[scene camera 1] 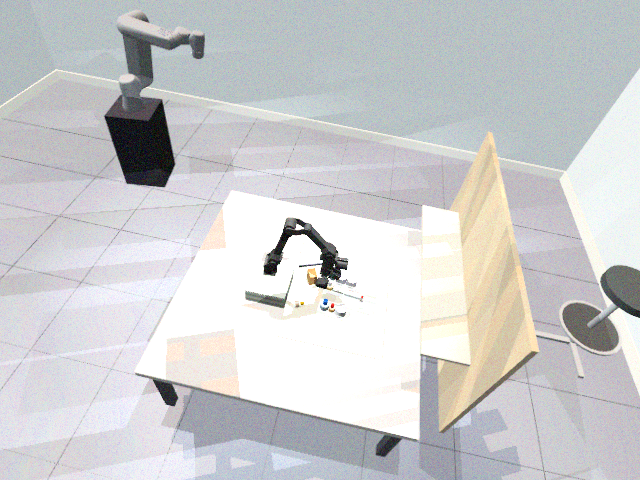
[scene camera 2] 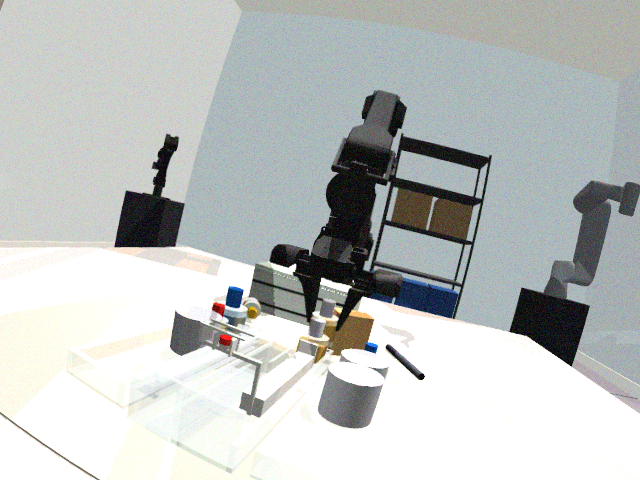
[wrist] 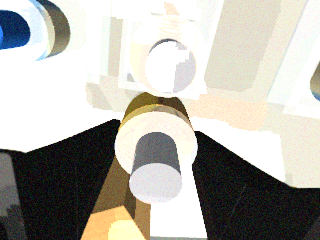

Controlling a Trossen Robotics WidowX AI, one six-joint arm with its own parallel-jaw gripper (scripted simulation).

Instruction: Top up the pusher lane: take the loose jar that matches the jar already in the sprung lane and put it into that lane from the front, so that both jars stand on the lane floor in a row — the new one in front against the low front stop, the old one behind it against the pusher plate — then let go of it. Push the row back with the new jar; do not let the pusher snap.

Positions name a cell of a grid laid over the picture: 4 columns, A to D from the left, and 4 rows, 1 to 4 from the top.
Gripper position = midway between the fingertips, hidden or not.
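Note:
My gripper (scene camera 2: C3) is visible in the wrist view (wrist: B3) too. A jar (wrist: B3) and a jar (wrist: C1) are visible, as is a tan box (scene camera 2: C3).

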